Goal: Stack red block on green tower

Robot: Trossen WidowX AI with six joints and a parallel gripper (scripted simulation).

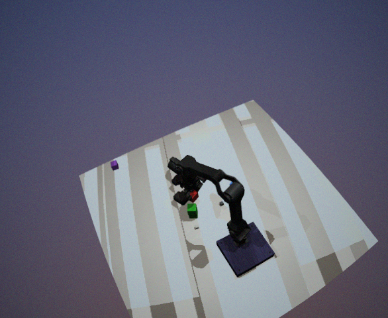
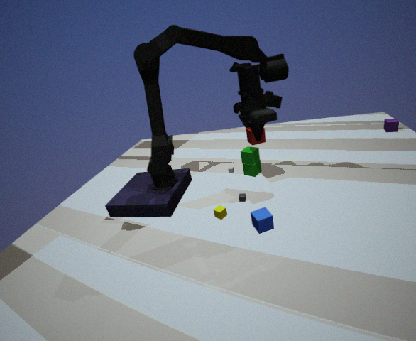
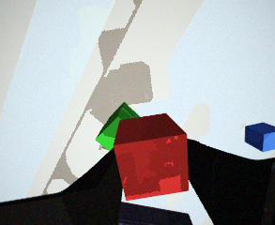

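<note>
Now: gripper tip 11 cm past the tiny white piece, 2 cm to the right of it and 12 cm above it. From my gripper tip the other things lie so: red block 1 cm above; then tiny grey cube 2 cm behind, 14 cm to the right, 12 cm below; then yellow cube 6 cm behind, 22 cm to the right, 11 cm below.
</note>
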